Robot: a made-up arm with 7 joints.
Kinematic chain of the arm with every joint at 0, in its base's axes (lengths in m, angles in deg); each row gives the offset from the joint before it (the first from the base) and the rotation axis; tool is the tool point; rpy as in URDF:
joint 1: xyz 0 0 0.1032 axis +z
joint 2: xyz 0 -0.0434 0.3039 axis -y
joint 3: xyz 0 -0.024 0.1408 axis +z
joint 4: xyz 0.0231 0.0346 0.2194 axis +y
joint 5: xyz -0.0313 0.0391 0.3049 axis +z
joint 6: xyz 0 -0.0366 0.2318 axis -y
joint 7: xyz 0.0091 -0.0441 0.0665 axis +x
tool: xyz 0 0 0 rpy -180 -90 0
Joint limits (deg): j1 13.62..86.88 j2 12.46..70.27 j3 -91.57..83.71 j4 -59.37..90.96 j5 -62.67..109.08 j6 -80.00..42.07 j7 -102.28..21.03
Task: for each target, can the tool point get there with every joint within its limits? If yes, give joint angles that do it. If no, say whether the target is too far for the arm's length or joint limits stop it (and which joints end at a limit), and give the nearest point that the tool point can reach.
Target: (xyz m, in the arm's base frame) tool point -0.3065 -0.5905 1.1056
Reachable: yes | joints 43.63 54.88 -34.53 23.44 11.48 0.65 -15.14
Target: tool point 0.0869 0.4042 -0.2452
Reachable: no: joint limits stop it (at a limit: joint 1, joint 2, joint 3, joint 4, joint 6) | nearest point -0.4124 0.4198 0.4408 | short by 0.849 m
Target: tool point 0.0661 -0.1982 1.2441
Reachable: yes | joints 47.12 46.22 -15.87 56.55 43.02 -18.23 3.21
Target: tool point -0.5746 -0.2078 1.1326
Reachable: yes | joints 29.60 47.90 53.43 22.77 -3.27 13.76 -34.46
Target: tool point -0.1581 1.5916 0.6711
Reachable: no: too far | nearest point -0.0980 0.5514 0.7303 | short by 1.044 m
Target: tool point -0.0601 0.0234 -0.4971
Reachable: no: joint limits stop it (at a limit: joint 1, joint 2, joint 4, joint 5, joint 6) | nearest point -0.6903 -0.1689 0.0795 | short by 0.876 m
